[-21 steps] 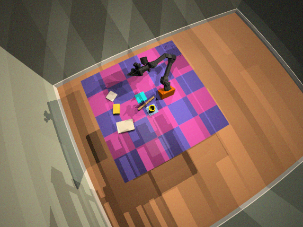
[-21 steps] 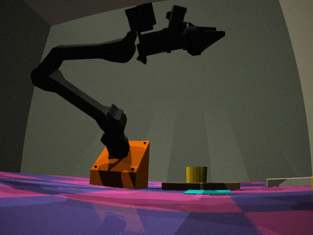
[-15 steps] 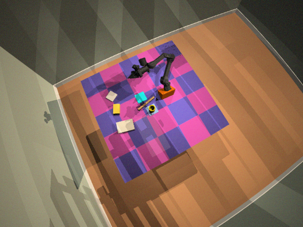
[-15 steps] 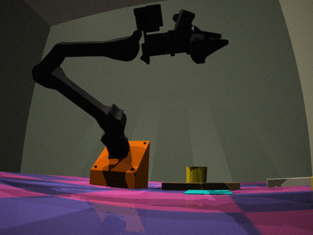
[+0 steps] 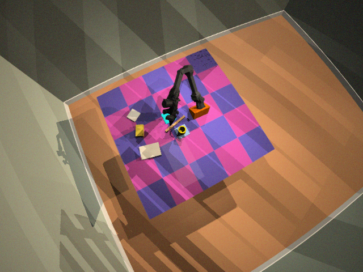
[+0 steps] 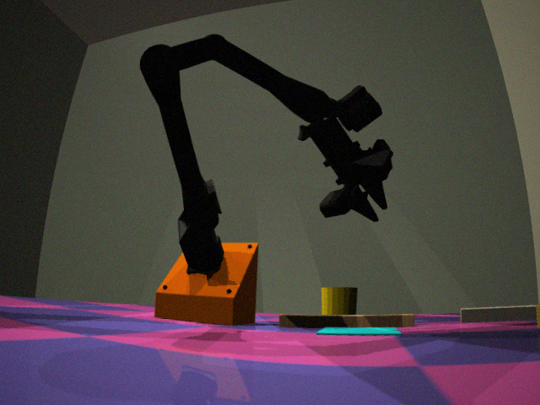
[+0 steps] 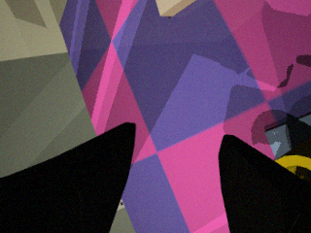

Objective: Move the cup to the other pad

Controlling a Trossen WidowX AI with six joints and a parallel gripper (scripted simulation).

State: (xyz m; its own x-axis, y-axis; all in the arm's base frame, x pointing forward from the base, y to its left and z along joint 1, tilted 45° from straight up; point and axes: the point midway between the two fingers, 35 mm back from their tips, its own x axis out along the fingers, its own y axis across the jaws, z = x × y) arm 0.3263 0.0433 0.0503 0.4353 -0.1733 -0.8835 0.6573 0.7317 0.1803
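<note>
Now: gripper tip 8 cm past the yellow cup, 5 cm to the right of it and 17 cm above it. The rest, counted from my gripper tip: wooden bar (7 cm behind, 5 cm to the right, 21 cm below); then teal pad (6 cm behind, 14 cm to the right, 22 cm below); then pale blue pad (8 cm behind, 5 cm to the left, 22 cm below).
</note>
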